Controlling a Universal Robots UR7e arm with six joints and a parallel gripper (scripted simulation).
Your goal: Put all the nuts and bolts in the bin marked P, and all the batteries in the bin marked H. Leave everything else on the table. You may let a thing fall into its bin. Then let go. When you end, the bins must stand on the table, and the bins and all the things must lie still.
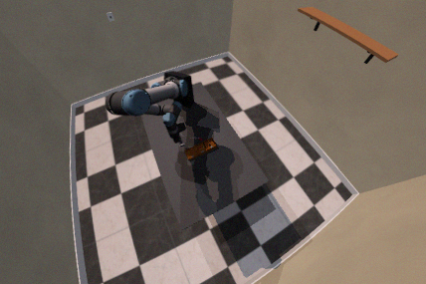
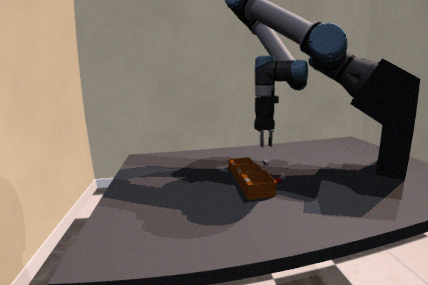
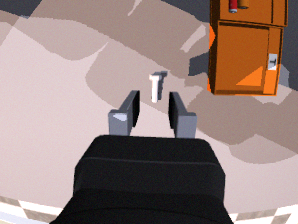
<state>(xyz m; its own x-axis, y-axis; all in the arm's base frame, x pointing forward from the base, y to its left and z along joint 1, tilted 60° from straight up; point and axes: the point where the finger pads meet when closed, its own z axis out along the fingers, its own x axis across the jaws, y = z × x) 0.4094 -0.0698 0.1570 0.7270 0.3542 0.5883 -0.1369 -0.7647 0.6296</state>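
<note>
Now: hand 80 mm above the grey bolt and 10 mm to the right of it. Round my hand: red battery (110 mm ahead, 100 mm to the left, 80 mm below); then orange battery (120 mm ahead, 110 mm to the left, 80 mm below); then orange three-compartment bin (130 mm ahead, 110 mm to the left, 70 mm below).
</note>
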